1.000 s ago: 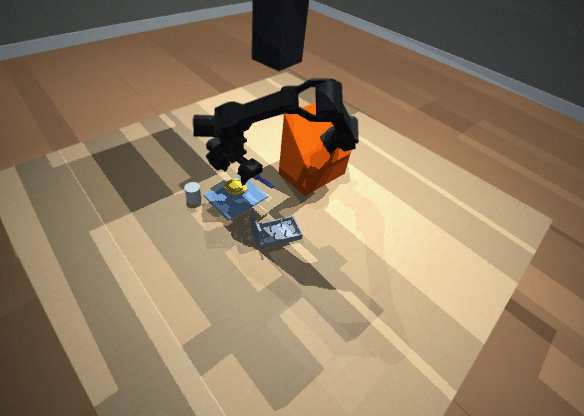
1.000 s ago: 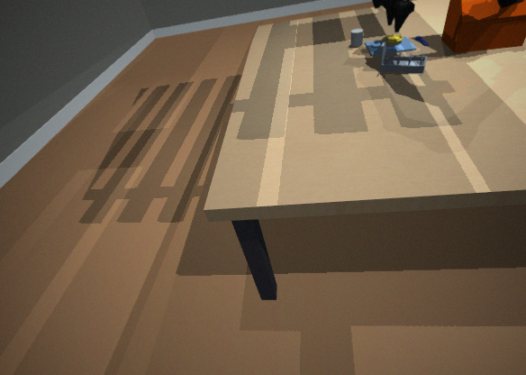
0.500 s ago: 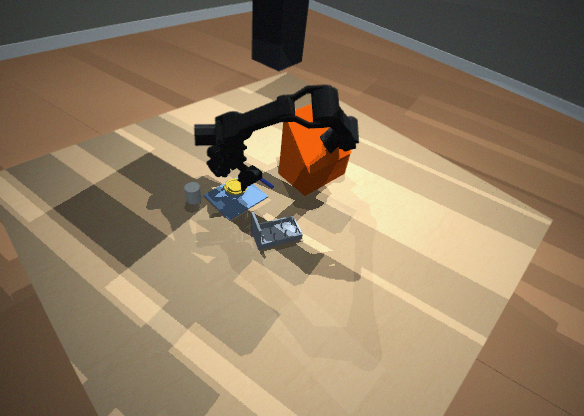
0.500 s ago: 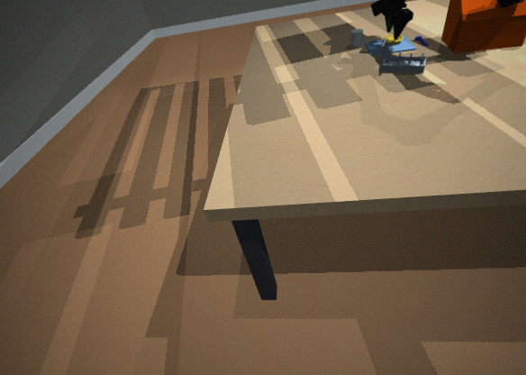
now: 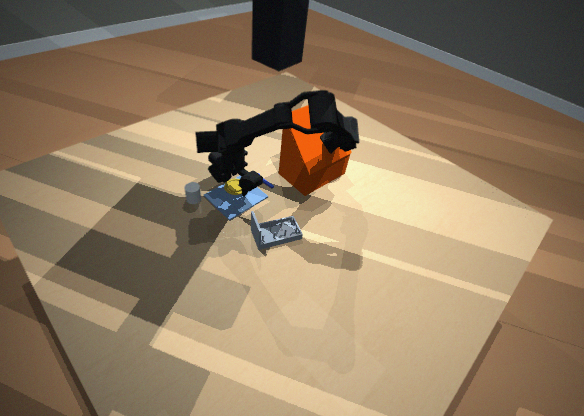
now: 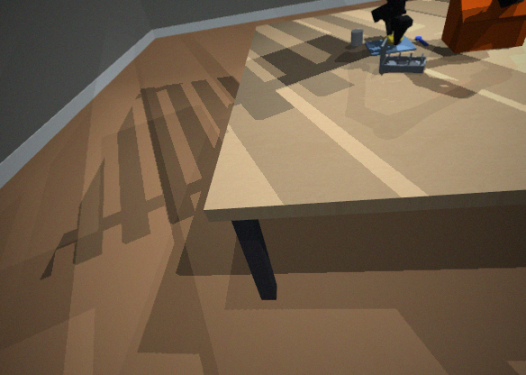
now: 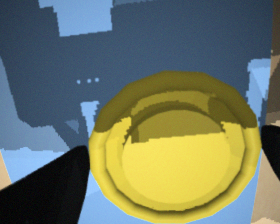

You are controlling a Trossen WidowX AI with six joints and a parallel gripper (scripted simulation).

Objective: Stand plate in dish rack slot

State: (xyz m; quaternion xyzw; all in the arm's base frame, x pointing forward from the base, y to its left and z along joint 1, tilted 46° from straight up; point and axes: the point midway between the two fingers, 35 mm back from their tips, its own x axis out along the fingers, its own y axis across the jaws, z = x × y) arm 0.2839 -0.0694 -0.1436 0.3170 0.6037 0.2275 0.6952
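The light blue mat is 20 mm to the left of my gripper tip, 20 mm ahead of it and 10 mm below it. From my gripper tip the other things lie so: cup 110 mm ahead, 60 mm to the right, 20 mm above; yellow plate 10 mm above; small blue spoon 100 mm behind, 20 mm to the left, 10 mm below.
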